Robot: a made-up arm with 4 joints.
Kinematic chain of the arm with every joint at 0, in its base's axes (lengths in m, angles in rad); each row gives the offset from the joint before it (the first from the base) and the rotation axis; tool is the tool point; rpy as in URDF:
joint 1: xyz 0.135 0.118 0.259 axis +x
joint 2: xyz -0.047 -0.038 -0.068 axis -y
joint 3: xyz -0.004 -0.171 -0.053 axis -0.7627 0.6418 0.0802
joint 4: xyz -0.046 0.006 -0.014 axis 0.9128 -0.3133 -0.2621
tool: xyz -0.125 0.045 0.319 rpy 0 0 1.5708
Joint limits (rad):
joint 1: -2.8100..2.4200
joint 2: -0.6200..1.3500
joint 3: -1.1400..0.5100
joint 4: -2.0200..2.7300
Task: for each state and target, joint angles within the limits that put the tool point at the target. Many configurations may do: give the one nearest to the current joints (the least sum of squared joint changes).
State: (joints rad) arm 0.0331 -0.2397 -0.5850 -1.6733
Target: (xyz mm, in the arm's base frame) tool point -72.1 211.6 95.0
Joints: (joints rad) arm -0.2177 0.1208 -0.4413 -1.9636
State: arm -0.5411 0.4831 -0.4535 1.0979
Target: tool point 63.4 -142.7 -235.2
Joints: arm 0.0618 0.6631 -0.9921 1.5024
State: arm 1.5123 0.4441 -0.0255 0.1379
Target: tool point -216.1 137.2 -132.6
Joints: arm 1.2622 0.4742 -0.4310 0.6670
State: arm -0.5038 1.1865 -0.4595 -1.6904
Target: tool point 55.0 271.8 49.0
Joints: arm 0.1435 1.2855 -0.3862 -1.7917
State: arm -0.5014 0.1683 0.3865 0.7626
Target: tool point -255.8 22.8 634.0
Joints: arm -1.3724 -0.2963 0.0222 1.7700
